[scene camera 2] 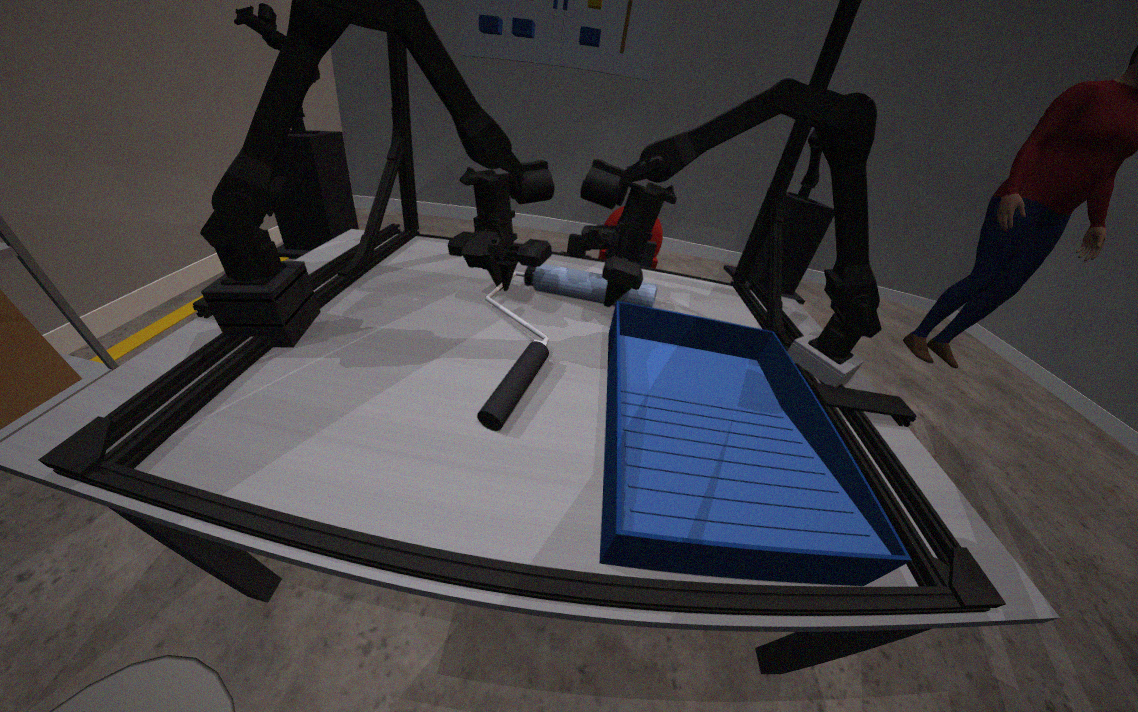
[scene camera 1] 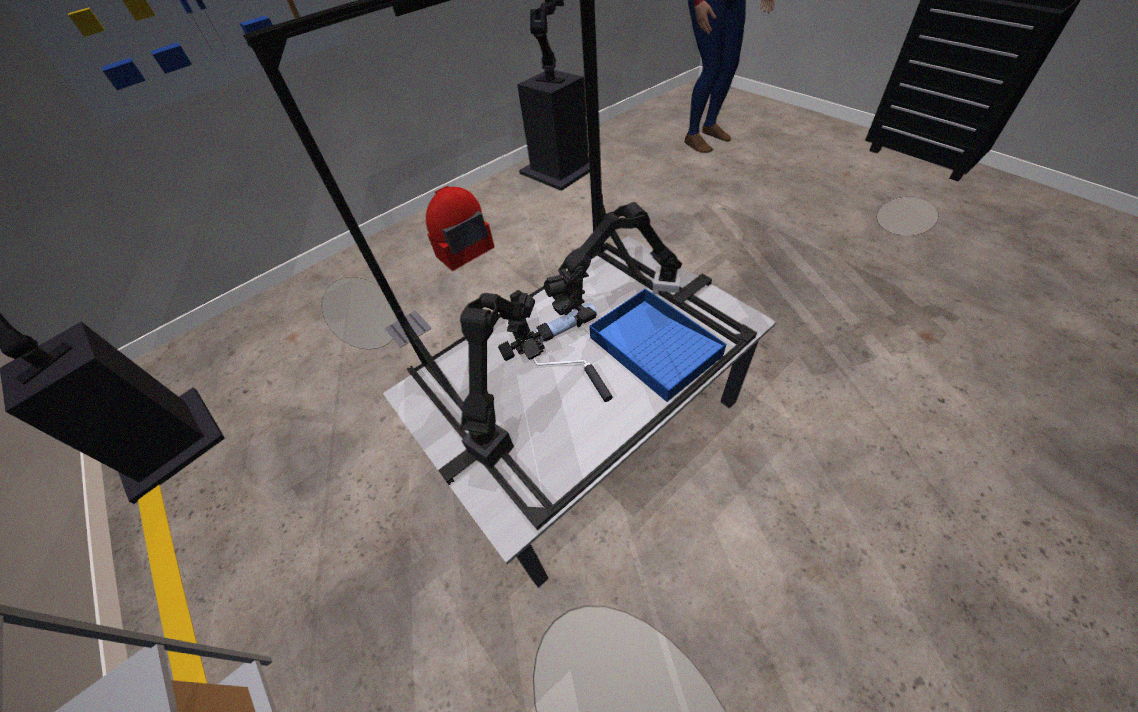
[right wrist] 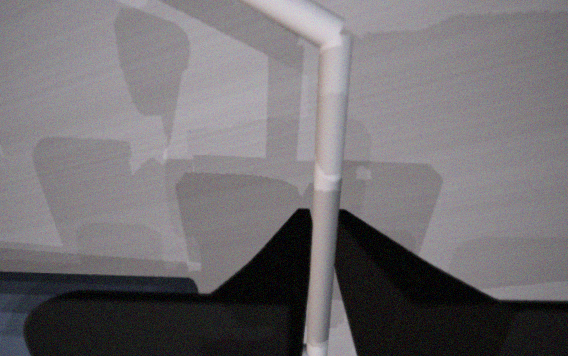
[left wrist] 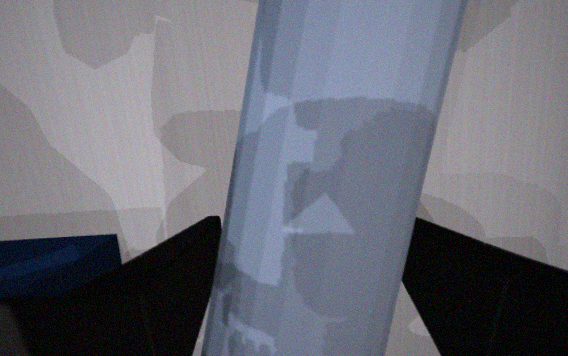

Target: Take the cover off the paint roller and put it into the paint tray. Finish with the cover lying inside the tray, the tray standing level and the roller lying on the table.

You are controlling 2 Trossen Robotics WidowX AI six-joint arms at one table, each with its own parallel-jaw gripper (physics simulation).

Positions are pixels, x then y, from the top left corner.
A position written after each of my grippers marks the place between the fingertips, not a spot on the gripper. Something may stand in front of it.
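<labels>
With my left gripper (scene camera 2: pixel 607 298) I am holding a pale roller cover (scene camera 2: pixel 589 286). On the table there is a blue paint tray (scene camera 2: pixel 720 461).
</labels>
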